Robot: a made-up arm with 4 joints.
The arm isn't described. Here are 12 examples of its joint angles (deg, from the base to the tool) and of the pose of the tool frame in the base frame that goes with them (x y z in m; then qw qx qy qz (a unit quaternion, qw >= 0)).
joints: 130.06 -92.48 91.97 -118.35
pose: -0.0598 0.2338 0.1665 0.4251 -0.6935 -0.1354 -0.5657
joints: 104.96 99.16 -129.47 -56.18
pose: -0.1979 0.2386 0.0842 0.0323 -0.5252 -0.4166 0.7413
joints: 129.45 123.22 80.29 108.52
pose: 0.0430 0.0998 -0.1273 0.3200 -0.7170 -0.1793 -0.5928
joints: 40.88 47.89 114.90 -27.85
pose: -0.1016 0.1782 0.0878 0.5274 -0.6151 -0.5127 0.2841
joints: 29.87 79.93 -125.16 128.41
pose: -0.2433 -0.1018 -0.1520 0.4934 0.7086 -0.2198 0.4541
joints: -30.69 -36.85 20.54 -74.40
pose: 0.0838 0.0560 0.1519 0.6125 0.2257 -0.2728 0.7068
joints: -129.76 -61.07 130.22 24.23
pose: 0.0816 -0.1830 0.1654 0.5863 0.8094 0.0325 0.0097
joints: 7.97 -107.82 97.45 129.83
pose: -0.1774 -0.1463 0.2396 0.4267 -0.6459 -0.2508 0.5812
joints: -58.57 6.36 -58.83 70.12
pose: -0.1130 0.0796 -0.0794 0.8626 -0.4630 0.1688 -0.1146
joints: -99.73 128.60 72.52 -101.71
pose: -0.0832 -0.0703 -0.0819 0.5887 0.7309 0.2439 -0.2444
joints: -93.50 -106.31 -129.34 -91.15
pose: -0.2350 -0.2213 0.2209 0.7331 -0.3312 -0.5489 -0.2270
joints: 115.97 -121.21 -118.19 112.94
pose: 0.1418 0.0740 0.3724 0.5761 0.4585 0.4092 -0.5390
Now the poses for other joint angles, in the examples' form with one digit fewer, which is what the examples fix.
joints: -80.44 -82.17 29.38 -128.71
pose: 0.105 0.104 0.201 0.022 -0.502 0.434 -0.748
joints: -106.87 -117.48 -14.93 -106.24
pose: -0.090 0.145 0.194 0.253 -0.847 -0.072 -0.462
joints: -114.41 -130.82 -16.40 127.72
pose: 0.025 0.120 0.287 0.424 -0.515 0.740 0.081
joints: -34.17 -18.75 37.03 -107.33
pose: 0.055 0.074 0.221 0.357 -0.063 -0.344 0.866
